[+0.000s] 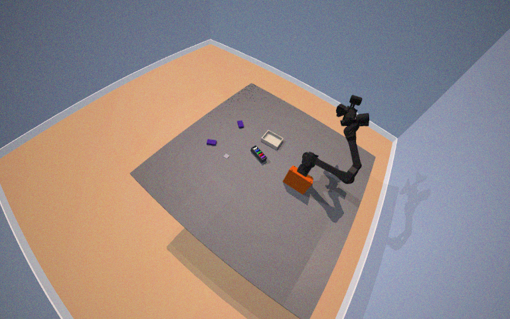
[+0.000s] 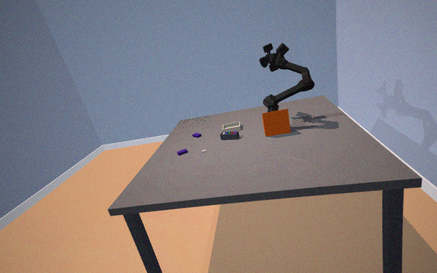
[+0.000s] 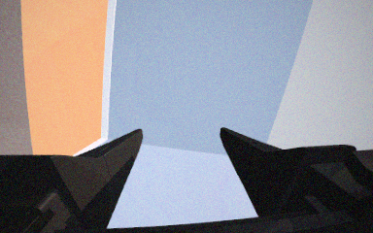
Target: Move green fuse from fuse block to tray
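The green fuse lies 34 cm ahead of my gripper tip, 44 cm to the left of it and 40 cm below it. Also, from my gripper tip: white tray 34 cm ahead, 26 cm to the left, 42 cm below.
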